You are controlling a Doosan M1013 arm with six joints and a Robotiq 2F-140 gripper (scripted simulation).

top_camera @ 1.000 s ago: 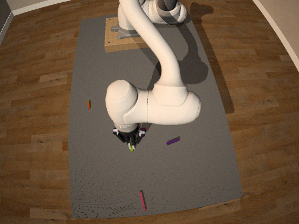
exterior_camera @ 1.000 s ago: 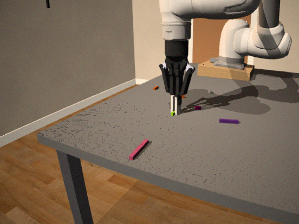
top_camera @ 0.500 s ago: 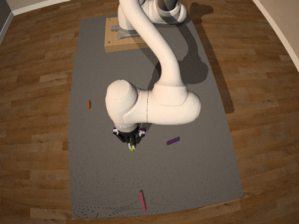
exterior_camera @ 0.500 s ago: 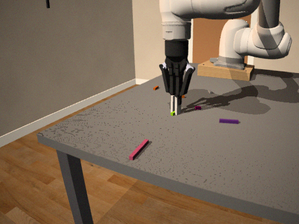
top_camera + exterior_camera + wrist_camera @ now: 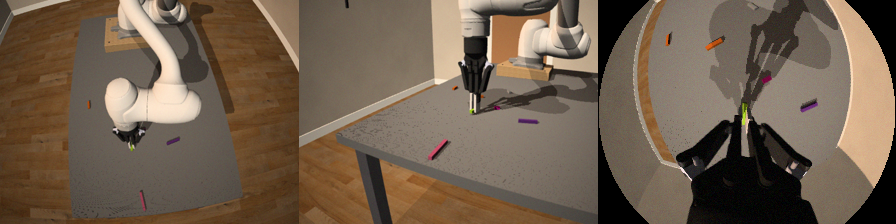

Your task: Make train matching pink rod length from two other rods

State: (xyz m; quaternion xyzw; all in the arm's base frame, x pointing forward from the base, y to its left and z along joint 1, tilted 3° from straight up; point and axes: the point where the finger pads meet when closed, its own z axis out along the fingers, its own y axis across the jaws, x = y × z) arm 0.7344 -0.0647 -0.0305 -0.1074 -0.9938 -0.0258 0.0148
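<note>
My gripper is now 70 mm past the magenta rod, 60 mm to the right of it and 40 mm above it. Round my hand: purple rod 180 mm to the left, 40 mm below; then pink rod 270 mm ahead, 40 mm below, 10 mm to the left; then lime rod 30 mm below.
</note>
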